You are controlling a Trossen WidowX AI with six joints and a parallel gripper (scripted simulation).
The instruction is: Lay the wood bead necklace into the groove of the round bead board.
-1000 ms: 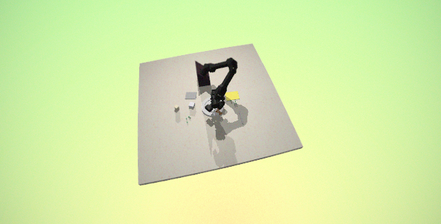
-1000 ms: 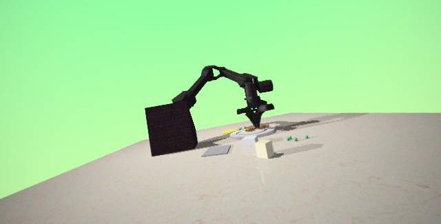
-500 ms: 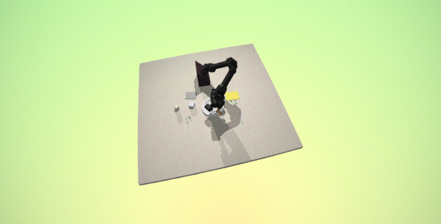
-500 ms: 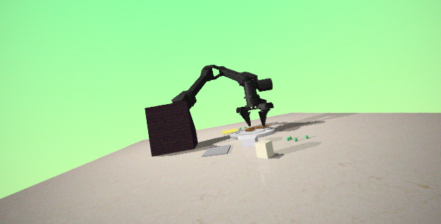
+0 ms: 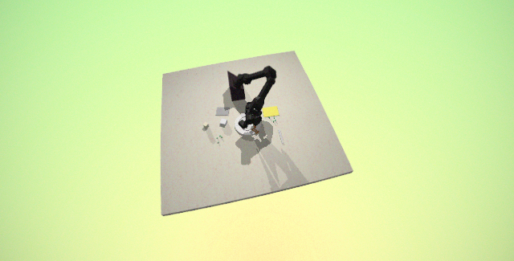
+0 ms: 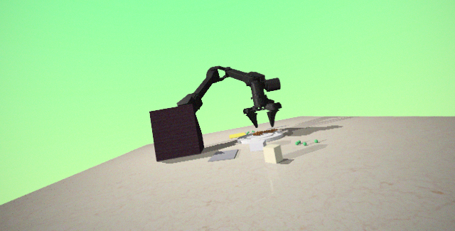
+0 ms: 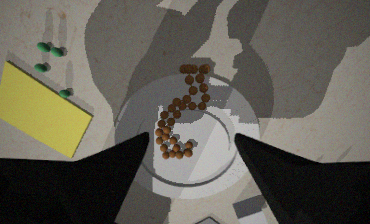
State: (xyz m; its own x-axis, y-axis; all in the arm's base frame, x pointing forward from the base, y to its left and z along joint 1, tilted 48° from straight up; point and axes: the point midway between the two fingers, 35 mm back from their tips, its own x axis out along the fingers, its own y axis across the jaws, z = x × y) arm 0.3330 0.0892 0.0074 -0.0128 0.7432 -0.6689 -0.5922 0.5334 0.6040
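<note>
Right now my gripper tip is 30 mm past the round white bead board, 20 mm to the left of it and 30 mm above it. Also, from my gripper tip: thin white strip: 120 mm ahead, 200 mm to the left, 40 mm below; then yellow card: 120 mm behind, 170 mm to the left, 40 mm below; then grey flat plate: 190 mm behind, 200 mm to the right, 40 mm below.
</note>
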